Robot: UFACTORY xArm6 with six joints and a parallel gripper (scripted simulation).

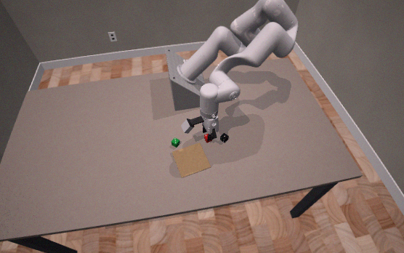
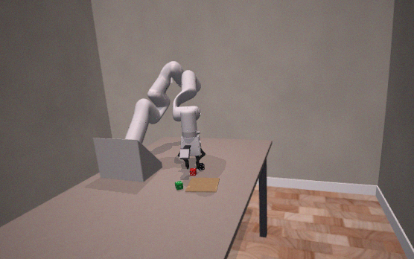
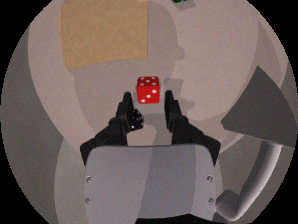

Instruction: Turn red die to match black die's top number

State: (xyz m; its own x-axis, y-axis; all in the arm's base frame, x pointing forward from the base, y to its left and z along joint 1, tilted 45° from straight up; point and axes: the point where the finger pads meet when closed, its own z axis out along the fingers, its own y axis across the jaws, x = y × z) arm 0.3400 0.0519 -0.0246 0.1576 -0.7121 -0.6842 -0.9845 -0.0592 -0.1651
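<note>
My hand is 4 cm above the red die. Also, from my hand: black die 8 cm to the left, 4 cm below, 2 cm ahead; green die 16 cm to the right, 4 cm below, 2 cm behind; tan mat 11 cm to the right, 8 cm ahead, 5 cm below.
</note>
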